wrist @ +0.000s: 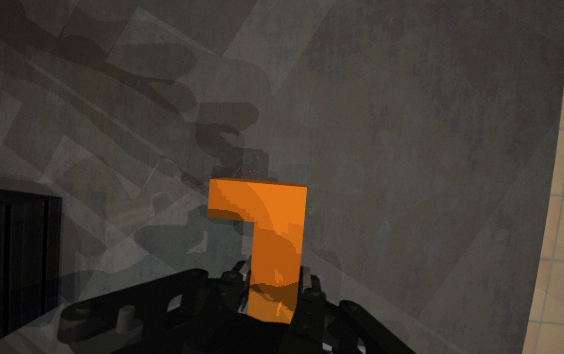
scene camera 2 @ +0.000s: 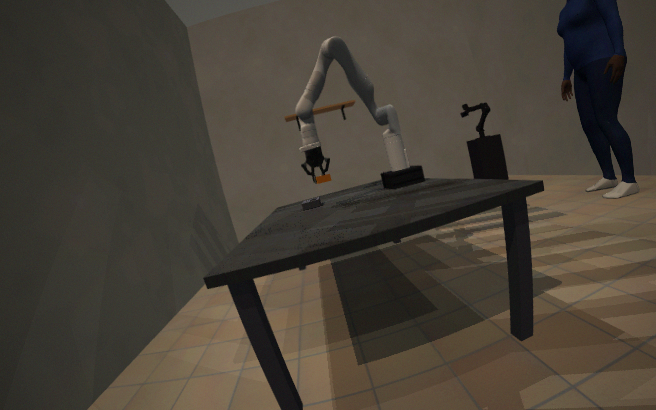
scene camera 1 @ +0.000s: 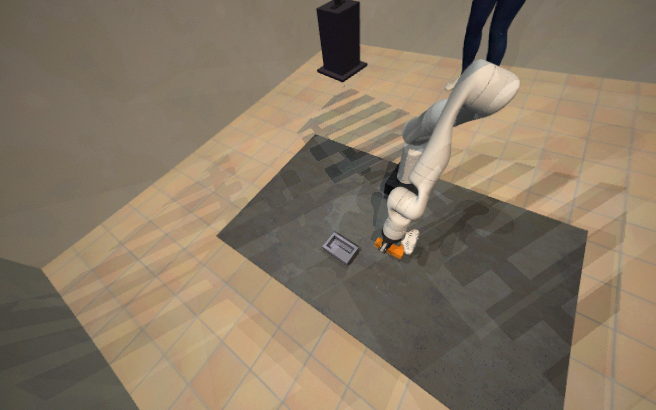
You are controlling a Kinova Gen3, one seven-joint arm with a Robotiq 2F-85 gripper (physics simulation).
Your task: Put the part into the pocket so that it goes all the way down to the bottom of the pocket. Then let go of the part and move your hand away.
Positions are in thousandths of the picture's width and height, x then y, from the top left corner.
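An orange L-shaped block (wrist: 492, 592) touches nothing else while it is held by my gripper (wrist: 492, 773).
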